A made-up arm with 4 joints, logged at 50 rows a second.
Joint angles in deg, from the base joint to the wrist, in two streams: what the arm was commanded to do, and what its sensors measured. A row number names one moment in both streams.
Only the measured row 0 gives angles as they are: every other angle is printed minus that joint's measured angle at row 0.
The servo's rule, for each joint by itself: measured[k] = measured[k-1] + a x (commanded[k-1-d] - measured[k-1]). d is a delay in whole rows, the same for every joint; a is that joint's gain. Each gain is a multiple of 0.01, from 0.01 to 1. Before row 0 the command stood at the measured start. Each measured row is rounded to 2 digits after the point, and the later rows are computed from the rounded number. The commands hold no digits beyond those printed.
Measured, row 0:
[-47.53 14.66 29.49 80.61]
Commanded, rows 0 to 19:
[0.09 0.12 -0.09 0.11]
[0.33 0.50 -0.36 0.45]
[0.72 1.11 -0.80 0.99]
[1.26 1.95 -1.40 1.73]
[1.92 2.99 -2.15 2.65]
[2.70 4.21 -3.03 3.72]
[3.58 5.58 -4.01 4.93]
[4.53 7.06 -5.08 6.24]
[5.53 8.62 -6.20 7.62]
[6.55 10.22 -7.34 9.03]
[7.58 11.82 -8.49 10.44]
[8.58 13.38 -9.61 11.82]
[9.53 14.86 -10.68 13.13]
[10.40 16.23 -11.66 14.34]
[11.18 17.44 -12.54 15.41]
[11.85 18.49 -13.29 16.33]
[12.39 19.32 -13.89 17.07]
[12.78 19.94 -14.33 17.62]
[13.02 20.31 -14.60 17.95]
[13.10 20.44 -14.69 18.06]
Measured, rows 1 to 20:
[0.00 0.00 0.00 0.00]
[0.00 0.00 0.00 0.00]
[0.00 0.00 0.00 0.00]
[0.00 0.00 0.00 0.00]
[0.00 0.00 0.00 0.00]
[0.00 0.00 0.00 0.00]
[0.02 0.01 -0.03 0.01]
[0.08 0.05 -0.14 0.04]
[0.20 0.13 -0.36 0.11]
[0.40 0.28 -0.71 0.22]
[0.69 0.50 -1.20 0.39]
[1.07 0.80 -1.82 0.62]
[1.55 1.18 -2.56 0.92]
[2.12 1.65 -3.42 1.29]
[2.77 2.21 -4.37 1.73]
[3.49 2.85 -5.38 2.24]
[4.27 3.57 -6.44 2.81]
[5.09 4.35 -7.52 3.44]
[5.93 5.19 -8.59 4.12]
[6.78 6.07 -9.63 4.84]
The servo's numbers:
d 6
a 0.19 0.08 0.34 0.07

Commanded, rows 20 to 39:
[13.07 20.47 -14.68 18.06]
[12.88 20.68 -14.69 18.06]
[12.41 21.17 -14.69 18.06]
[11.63 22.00 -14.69 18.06]
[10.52 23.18 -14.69 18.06]
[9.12 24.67 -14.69 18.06]
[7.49 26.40 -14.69 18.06]
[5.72 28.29 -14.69 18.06]
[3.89 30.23 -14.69 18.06]
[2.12 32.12 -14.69 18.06]
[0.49 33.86 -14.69 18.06]
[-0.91 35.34 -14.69 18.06]
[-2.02 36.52 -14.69 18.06]
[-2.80 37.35 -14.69 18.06]
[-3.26 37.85 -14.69 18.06]
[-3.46 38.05 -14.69 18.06]
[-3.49 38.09 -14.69 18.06]
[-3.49 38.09 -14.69 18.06]
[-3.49 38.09 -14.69 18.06]
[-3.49 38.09 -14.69 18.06]
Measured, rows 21 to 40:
[7.62 6.98 -10.62 5.58]
[8.42 7.90 -11.53 6.33]
[9.17 8.81 -12.33 7.08]
[9.86 9.70 -13.01 7.82]
[10.46 10.55 -13.55 8.53]
[10.96 11.34 -13.94 9.20]
[11.36 12.07 -14.19 9.82]
[11.65 12.76 -14.36 10.40]
[11.79 13.43 -14.47 10.94]
[11.76 14.12 -14.54 11.44]
[11.52 14.84 -14.59 11.90]
[11.06 15.63 -14.62 12.33]
[10.38 16.49 -14.64 12.73]
[9.49 17.43 -14.66 13.10]
[8.43 18.45 -14.67 13.45]
[7.23 19.54 -14.68 13.77]
[5.95 20.69 -14.68 14.07]
[4.65 21.86 -14.68 14.35]
[3.38 23.03 -14.68 14.61]
[2.21 24.18 -14.68 14.85]

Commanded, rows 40 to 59:
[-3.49 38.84 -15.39 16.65]
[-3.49 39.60 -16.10 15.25]
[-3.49 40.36 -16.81 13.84]
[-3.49 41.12 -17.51 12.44]
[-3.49 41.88 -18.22 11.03]
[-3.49 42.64 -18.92 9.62]
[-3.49 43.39 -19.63 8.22]
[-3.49 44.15 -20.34 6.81]
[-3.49 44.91 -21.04 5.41]
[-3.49 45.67 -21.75 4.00]
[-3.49 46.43 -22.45 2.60]
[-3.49 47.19 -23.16 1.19]
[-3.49 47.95 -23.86 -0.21]
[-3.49 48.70 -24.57 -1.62]
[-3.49 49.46 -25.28 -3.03]
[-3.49 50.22 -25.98 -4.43]
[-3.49 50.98 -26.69 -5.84]
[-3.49 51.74 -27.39 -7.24]
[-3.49 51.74 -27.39 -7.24]
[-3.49 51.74 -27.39 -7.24]
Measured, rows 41 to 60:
[1.17 25.27 -14.68 15.07]
[0.29 26.29 -14.68 15.28]
[-0.43 27.23 -14.68 15.47]
[-1.01 28.10 -14.68 15.65]
[-1.48 28.90 -14.68 15.82]
[-1.86 29.64 -14.68 15.98]
[-2.17 30.38 -14.92 16.03]
[-2.42 31.12 -15.32 15.98]
[-2.62 31.86 -15.83 15.83]
[-2.79 32.60 -16.40 15.59]
[-2.92 33.34 -17.02 15.27]
[-3.03 34.08 -17.67 14.87]
[-3.12 34.82 -18.34 14.40]
[-3.19 35.57 -19.02 13.87]
[-3.25 36.32 -19.71 13.28]
[-3.30 37.07 -20.40 12.63]
[-3.34 37.82 -21.10 11.93]
[-3.37 38.57 -21.80 11.18]
[-3.39 39.32 -22.50 10.38]
[-3.41 40.07 -23.20 9.54]

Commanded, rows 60 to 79:
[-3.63 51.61 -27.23 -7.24]
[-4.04 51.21 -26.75 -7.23]
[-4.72 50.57 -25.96 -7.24]
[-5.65 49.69 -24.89 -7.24]
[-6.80 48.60 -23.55 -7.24]
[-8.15 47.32 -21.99 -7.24]
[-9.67 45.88 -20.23 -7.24]
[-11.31 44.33 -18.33 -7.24]
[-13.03 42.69 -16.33 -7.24]
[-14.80 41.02 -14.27 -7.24]
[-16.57 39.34 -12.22 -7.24]
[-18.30 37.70 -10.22 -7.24]
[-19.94 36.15 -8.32 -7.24]
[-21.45 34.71 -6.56 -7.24]
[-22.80 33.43 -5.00 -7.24]
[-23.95 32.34 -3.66 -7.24]
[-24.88 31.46 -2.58 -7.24]
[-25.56 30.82 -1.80 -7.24]
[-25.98 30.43 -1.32 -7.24]
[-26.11 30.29 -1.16 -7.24]
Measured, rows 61 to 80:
[-3.43 40.82 -23.91 8.66]
[-3.44 41.57 -24.61 7.74]
[-3.45 42.32 -25.32 6.79]
[-3.46 43.07 -26.02 5.81]
[-3.47 43.76 -26.49 4.90]
[-3.47 44.40 -26.80 4.05]
[-3.50 44.98 -26.95 3.26]
[-3.60 45.48 -26.88 2.53]
[-3.81 45.89 -26.57 1.85]
[-4.16 46.19 -26.00 1.21]
[-4.66 46.38 -25.17 0.62]
[-5.32 46.46 -24.09 0.07]
[-6.15 46.41 -22.78 -0.44]
[-7.13 46.24 -21.27 -0.92]
[-8.25 45.96 -19.59 -1.36]
[-9.49 45.56 -17.78 -1.77]
[-10.84 45.06 -15.89 -2.15]
[-12.26 44.47 -13.96 -2.51]
[-13.72 43.80 -12.04 -2.84]
[-15.19 43.07 -10.18 -3.15]

